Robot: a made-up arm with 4 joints. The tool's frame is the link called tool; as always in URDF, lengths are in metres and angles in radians. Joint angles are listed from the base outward.
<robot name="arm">
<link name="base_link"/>
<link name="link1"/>
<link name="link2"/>
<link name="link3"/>
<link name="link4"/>
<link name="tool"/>
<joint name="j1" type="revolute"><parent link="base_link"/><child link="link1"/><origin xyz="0.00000 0.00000 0.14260"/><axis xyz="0 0 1"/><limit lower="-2.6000" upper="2.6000"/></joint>
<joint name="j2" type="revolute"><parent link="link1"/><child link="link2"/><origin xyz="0.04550 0.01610 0.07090"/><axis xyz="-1 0 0"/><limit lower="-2.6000" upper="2.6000"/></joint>
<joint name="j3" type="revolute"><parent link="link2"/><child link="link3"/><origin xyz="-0.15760 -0.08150 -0.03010"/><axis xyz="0 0 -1"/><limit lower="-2.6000" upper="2.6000"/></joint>
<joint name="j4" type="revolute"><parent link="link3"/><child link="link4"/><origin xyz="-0.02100 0.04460 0.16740"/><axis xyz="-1 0 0"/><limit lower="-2.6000" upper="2.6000"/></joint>
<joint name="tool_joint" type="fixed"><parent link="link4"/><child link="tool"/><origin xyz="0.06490 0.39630 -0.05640"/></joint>
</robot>
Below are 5 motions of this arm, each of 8 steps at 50 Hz.
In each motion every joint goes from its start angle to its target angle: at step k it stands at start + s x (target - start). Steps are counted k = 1, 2, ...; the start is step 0. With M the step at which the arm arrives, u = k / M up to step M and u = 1 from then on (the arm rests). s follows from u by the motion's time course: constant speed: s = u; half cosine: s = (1 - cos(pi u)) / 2; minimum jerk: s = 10 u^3 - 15 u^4 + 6 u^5.
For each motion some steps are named. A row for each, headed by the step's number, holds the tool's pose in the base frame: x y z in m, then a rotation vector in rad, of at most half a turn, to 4 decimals.
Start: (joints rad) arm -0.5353 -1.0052 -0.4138 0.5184
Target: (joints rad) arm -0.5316 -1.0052 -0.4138 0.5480
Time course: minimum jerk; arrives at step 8
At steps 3, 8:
3: -0.0581 0.3264 0.3777 0.3779 -0.4031 -0.2196
8: -0.0556 0.3278 0.3700 0.3573 -0.3999 -0.2211

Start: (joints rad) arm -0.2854 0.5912 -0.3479 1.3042
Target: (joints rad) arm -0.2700 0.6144 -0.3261 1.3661
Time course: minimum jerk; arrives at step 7
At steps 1, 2, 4, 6, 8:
1: -0.1298 -0.0774 -0.0144 -1.8634 0.1254 0.1833
2: -0.1293 -0.0810 -0.0128 -1.8740 0.1251 0.1830
4: -0.1274 -0.0956 -0.0058 -1.9166 0.1238 0.1821
6: -0.1259 -0.1056 -0.0004 -1.9467 0.1228 0.1813
8: -0.1258 -0.1063 -0.0001 -1.9488 0.1228 0.1812

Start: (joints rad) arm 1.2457 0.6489 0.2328 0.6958
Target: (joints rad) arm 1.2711 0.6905 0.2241 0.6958
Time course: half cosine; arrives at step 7
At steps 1, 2, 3, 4, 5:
1: -0.0829 0.0306 -0.0426 -1.1244 -0.8015 0.8009
2: -0.0818 0.0295 -0.0431 -1.1277 -0.8079 0.8032
3: -0.0802 0.0280 -0.0438 -1.1325 -0.8170 0.8064
4: -0.0784 0.0263 -0.0446 -1.1378 -0.8272 0.8100
5: -0.0768 0.0248 -0.0453 -1.1425 -0.8365 0.8132

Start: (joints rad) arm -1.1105 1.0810 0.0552 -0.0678
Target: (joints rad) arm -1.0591 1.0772 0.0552 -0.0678
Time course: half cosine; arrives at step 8
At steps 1, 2, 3, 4, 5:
1: 0.2314 0.1642 -0.0527 -0.9250 0.5338 -1.0560
2: 0.2306 0.1655 -0.0526 -0.9256 0.5307 -1.0511
3: 0.2293 0.1675 -0.0524 -0.9266 0.5261 -1.0437
4: 0.2278 0.1699 -0.0522 -0.9277 0.5207 -1.0350
5: 0.2263 0.1722 -0.0520 -0.9288 0.5153 -1.0263

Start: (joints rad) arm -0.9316 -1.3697 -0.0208 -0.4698
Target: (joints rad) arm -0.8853 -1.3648 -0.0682 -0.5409
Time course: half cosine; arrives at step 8
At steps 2, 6, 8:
2: -0.1921 -0.0447 0.6024 1.6888 -0.8576 -0.6107
6: -0.2134 -0.0518 0.6008 1.7298 -0.8599 -0.5383
8: -0.2178 -0.0535 0.6003 1.7384 -0.8600 -0.5232

